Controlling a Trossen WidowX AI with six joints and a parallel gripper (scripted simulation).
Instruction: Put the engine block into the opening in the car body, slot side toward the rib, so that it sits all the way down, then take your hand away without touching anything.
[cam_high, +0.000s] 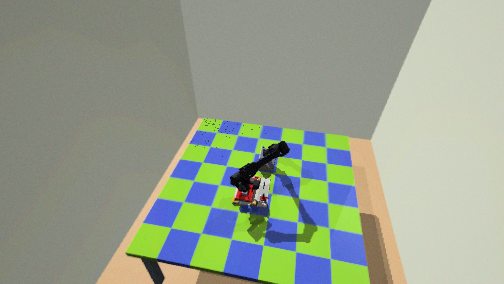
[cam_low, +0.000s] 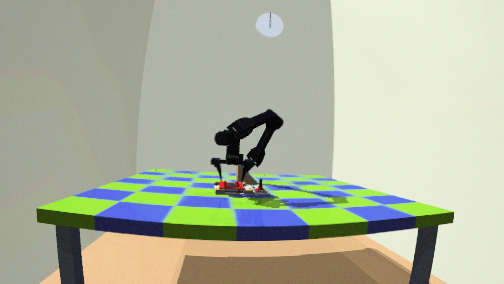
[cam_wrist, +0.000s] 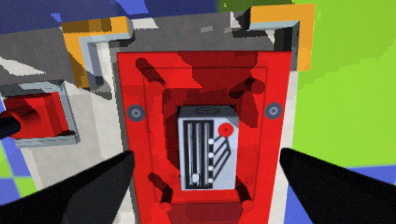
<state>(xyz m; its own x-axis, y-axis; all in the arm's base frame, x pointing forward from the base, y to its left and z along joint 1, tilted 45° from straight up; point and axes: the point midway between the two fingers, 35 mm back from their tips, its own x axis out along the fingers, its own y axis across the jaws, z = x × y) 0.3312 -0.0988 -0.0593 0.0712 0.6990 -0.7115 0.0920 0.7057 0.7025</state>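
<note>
My gripper tip is now 2 cm above the grey engine block. Round my gripper tip: grey holder 12 cm to the left, 3 cm ahead, 1 cm below; then white-and-grey base plate 3 cm to the left, 3 cm below, 3 cm behind.
</note>
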